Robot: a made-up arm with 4 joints.
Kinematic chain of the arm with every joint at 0, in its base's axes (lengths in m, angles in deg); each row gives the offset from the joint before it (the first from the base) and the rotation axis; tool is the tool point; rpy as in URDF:
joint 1: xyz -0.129 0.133 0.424 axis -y
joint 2: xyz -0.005 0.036 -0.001 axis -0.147 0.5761 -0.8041
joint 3: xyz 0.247 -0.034 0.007 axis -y
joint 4: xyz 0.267 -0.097 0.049 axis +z
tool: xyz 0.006 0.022 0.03 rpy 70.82 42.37 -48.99
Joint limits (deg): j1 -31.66..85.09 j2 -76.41..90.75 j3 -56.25..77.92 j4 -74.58..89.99
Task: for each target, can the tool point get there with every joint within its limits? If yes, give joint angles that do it. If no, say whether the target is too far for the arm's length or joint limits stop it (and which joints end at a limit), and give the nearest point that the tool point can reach.
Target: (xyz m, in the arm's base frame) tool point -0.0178 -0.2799 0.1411
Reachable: yes | joints -0.23 60.35 -40.29 -41.54
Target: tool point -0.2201 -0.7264 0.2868
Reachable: no: too far | nearest point -0.1977 -0.3778 0.3206 | short by 0.351 m
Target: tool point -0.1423 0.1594 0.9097
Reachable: yes | joints 55.86 -18.98 30.60 31.97
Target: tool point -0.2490 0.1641 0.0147
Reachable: no: joint limits stop it (at a limit: joint 1, joint 3) | nearest point -0.0450 -0.1412 0.0380 | short by 0.368 m
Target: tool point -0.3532 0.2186 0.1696
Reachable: no: joint limits stop it (at a limit: joint 1, joint 2, joint 3) | nearest point -0.4995 0.1375 0.4675 | short by 0.342 m
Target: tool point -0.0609 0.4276 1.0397
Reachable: no: too far | nearest point -0.0724 0.3848 0.9360 | short by 0.113 m
